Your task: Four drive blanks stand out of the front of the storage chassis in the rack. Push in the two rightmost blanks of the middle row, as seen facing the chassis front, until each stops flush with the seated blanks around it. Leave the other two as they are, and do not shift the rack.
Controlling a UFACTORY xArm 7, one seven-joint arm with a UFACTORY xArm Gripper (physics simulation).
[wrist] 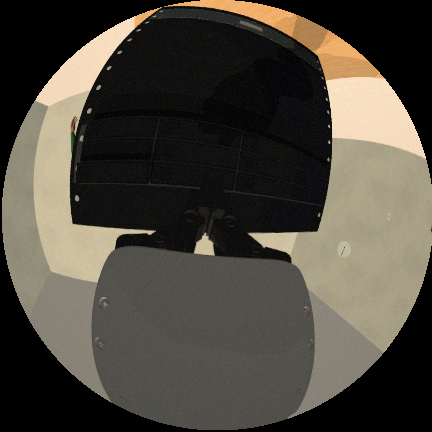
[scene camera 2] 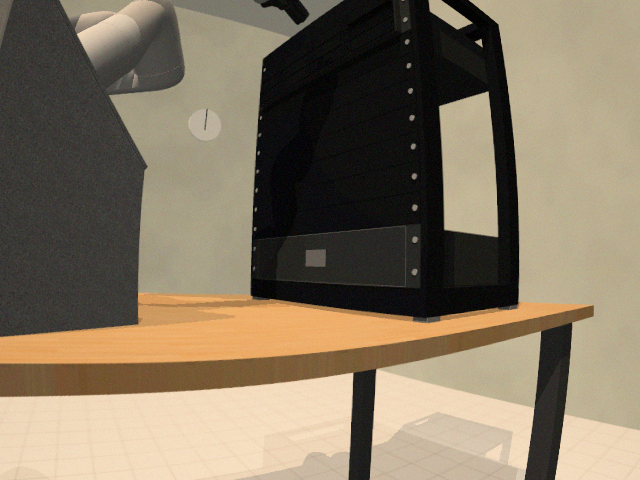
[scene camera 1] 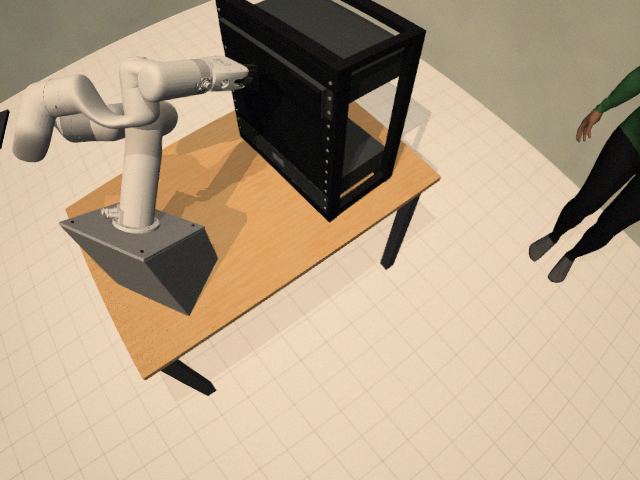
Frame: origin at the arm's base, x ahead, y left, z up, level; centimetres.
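Seen in the pictures: gripper, between the fingertips: [wrist: 208, 189] [scene camera 2: 303, 19] [scene camera 1: 254, 70]; arm's base, origin of its link: [scene camera 2: 36, 98] [scene camera 1: 135, 224].
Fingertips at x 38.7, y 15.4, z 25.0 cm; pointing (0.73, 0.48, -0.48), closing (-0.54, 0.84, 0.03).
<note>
Offsets run from my fingertips to a thing's top centre. "spot": to the spot under its first point. Level surfaces: height alone.
The black rack [scene camera 1: 337, 139] [scene camera 2: 432, 206] stands on the table and holds the storage chassis @[spot: dx +1.1, dy +13.8, dz -4.1 cm] [wrist: 280, 167]. In the wrist view the rack appears upside down, with the chassis's three rows of dark blanks low in its front. A blank in the middle row @[spot: dx +9.7, dy -7.5, dz -3.8 cm] [wrist: 117, 147] shows at the left of that view, with a darker band along one edge. The front is too dark to tell which blanks stand out or by how much. My gripper [scene camera 1: 251, 75] [scene camera 2: 296, 14] [wrist: 208, 189] is shut and empty, in front of the upper rack. Its fingers hide part of the front in the wrist view.
The wooden table @[dz -52.9 cm] [scene camera 1: 279, 232] [scene camera 2: 310, 335] carries the rack and the grey arm base [scene camera 1: 180, 273] [scene camera 2: 67, 206]. A grey unit with a light label @[spot: dx +5.3, dy +7.6, dz -43.6 cm] [scene camera 2: 315, 257] sits at the bottom of the rack. A person in green [scene camera 1: 620, 139] stands beyond the table at the right.
</note>
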